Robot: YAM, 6 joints.
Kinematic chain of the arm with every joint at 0, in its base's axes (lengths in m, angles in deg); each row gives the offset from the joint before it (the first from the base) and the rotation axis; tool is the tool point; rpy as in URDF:
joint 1: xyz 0 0 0.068 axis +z
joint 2: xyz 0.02 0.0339 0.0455 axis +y
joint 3: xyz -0.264 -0.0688 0 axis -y
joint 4: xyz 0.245 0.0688 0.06 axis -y
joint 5: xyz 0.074 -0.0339 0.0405 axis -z
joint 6: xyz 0.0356 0 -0.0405 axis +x
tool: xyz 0 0 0 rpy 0 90 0
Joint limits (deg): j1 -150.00..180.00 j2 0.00..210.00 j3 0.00..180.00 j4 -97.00..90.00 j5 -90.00..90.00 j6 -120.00..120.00
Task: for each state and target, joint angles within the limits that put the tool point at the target. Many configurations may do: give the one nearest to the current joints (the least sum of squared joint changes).
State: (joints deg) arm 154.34 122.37 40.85 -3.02 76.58 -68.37
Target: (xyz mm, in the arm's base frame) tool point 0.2 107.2 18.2
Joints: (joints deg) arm 109.03 121.07 13.59 -11.50 80.79 -68.37
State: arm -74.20 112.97 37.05 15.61 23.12 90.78
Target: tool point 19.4 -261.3 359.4
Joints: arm -82.29 63.96 49.50 20.83 26.39 90.78
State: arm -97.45 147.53 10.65 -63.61 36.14 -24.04
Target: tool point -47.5 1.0 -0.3
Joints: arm -142.67 161.16 23.80 -49.41 56.25 -24.04
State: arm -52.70 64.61 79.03 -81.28 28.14 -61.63
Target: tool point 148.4 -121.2 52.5
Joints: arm -35.31 119.03 44.40 -63.49 21.66 -61.63
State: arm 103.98 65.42 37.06 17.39 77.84 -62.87
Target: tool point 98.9 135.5 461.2
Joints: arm 65.86 52.94 61.26 22.97 78.21 -62.87
